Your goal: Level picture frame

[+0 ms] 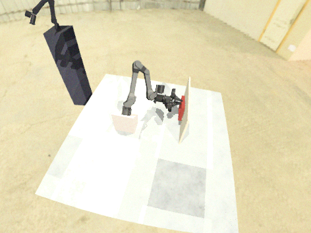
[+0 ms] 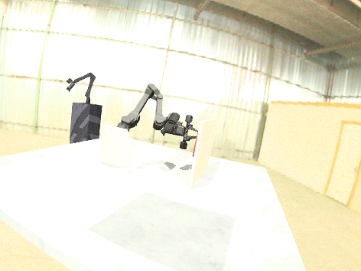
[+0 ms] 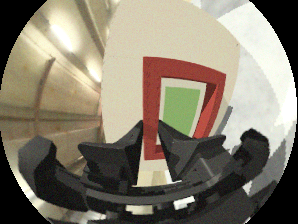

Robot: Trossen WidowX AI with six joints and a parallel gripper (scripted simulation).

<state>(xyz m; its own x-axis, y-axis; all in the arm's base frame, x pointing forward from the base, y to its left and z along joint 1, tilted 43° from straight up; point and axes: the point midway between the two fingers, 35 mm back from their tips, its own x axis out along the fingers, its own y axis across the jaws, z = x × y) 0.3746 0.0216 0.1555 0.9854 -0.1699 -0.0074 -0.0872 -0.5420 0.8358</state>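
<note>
Right now my gripper tip is 1 cm short of the picture frame, 1 cm to the left of it and 5 cm above it. From my gripper tip the other things lie so: wall panel (2 cm ahead, 1 cm to the right, 6 cm below).
</note>
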